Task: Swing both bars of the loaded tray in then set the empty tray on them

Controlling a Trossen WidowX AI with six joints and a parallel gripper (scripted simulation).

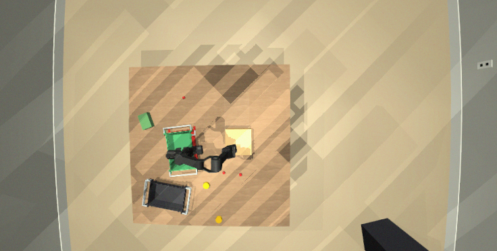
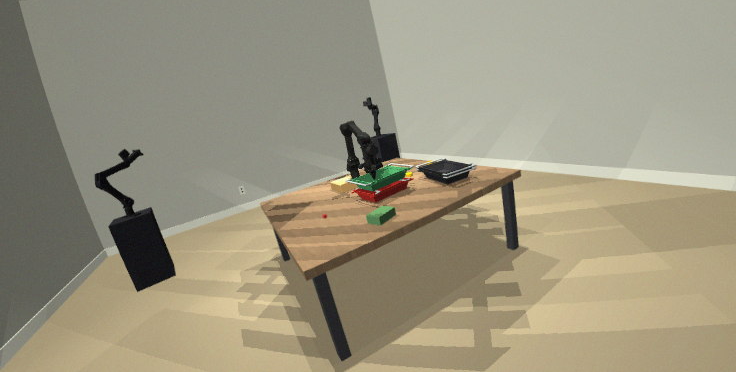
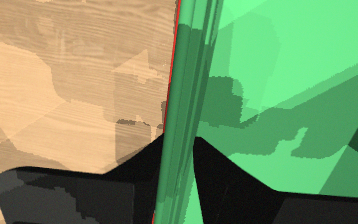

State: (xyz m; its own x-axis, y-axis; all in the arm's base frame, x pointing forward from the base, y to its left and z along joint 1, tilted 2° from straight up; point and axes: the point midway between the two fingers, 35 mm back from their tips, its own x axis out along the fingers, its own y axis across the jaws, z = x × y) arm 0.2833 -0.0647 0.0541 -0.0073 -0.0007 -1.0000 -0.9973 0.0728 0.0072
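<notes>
My gripper tip is now 8 cm short of the green tray, 1 cm to the left of it and 3 cm below it. From my gripper tip the other things lie so: green block (36 cm ahead, 27 cm to the right, 7 cm below).
</notes>
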